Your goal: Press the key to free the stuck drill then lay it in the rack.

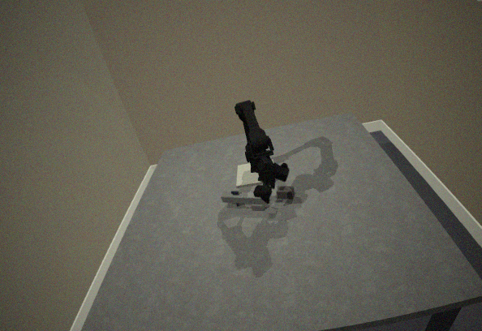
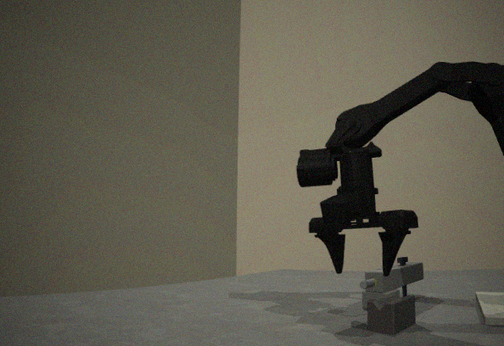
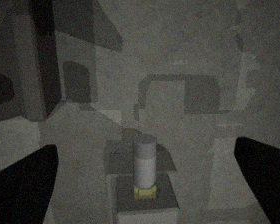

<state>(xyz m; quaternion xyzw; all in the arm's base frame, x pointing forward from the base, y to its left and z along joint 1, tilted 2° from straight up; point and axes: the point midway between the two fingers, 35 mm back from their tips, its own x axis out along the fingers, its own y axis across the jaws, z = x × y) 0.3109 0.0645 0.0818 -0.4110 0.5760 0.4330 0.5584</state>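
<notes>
Now: the drill 60 mm to the right of my gripper tip, 20 mm below it and 20 mm behind it. Also, from my gripper tip: grey fixture 120 mm to the right, 40 mm behind, 20 mm below; small dark key 150 mm to the right, 40 mm behind, 10 mm below; dark rack 60 mm to the left, 60 mm behind, 50 mm below.
</notes>
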